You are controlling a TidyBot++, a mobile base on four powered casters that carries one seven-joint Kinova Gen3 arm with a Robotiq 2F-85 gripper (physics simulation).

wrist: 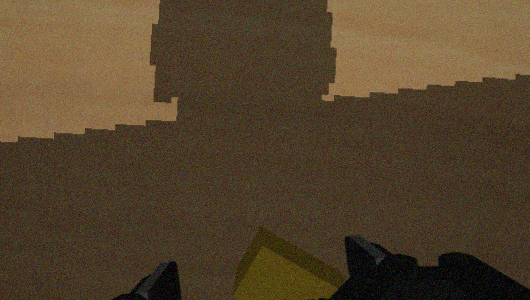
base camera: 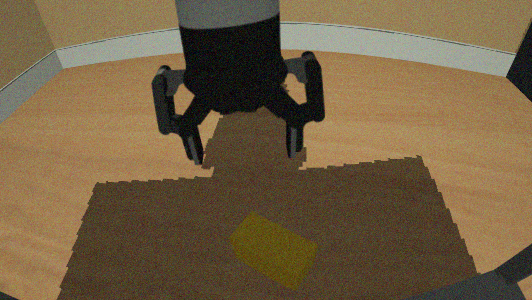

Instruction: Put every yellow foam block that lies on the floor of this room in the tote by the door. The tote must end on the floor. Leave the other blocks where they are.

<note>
In view: the gripper (base camera: pixel 244 155) and a yellow foam block (base camera: pixel 286 257).
The gripper is seen too in the wrist view (wrist: pixel 263 267).
</note>
